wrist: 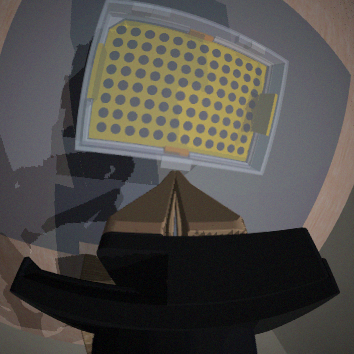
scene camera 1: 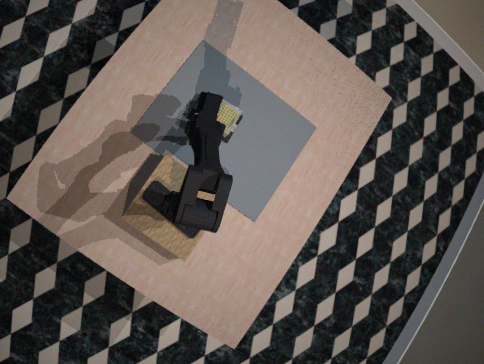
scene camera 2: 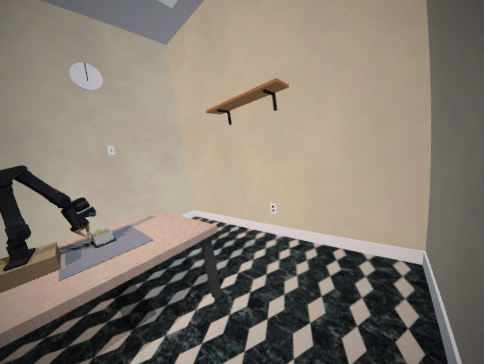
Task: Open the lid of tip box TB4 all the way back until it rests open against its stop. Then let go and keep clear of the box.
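Seen in the pictures: gripper, fingertip midpoint: (wrist: 174, 177) (scene camera 2: 89, 237); arm's base at its link origin: (scene camera 2: 21, 259).
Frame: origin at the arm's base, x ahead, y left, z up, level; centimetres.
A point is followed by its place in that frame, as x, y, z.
Observation:
The tip box (scene camera 1: 229, 119) @[32.2, 4.8, 0.4] (scene camera 2: 103, 236) @[32.6, 2.5, -2.7] (wrist: 175, 92) @[31.1, 9.6, 0.3] stands on the grey mat, with a yellow tip rack full of round holes under a clear lid. The lid lies closed over the rack. Its clear front tab (wrist: 176, 163) @[27.2, 7.7, -1.0] sticks out at the middle of the near edge in the wrist view. No label reading TB4 can be made out. My gripper (scene camera 2: 89, 236) @[26.0, 7.1, -1.9] (wrist: 174, 177) @[26.0, 7.1, -1.9] is shut, its brown fingertips together at the front tab. I see nothing between them; whether they touch the tab I cannot tell. In scene camera 1 the arm hides the fingers and part of the box.
The grey mat (scene camera 1: 270, 150) @[36.0, -12.9, -7.4] (scene camera 2: 127, 240) @[43.0, -5.9, -7.4] lies on the pinkish table (scene camera 1: 280, 240) @[14.8, -35.2, -7.7] (scene camera 2: 175, 230) @[67.4, -19.3, -7.7]. The arm's wooden base block (scene camera 1: 181, 246) @[-7.2, -8.7, -0.2] (scene camera 2: 47, 256) @[10.2, -8.3, -0.4] stands beside the mat. A wall shelf (scene camera 2: 250, 95) hangs far from the table.

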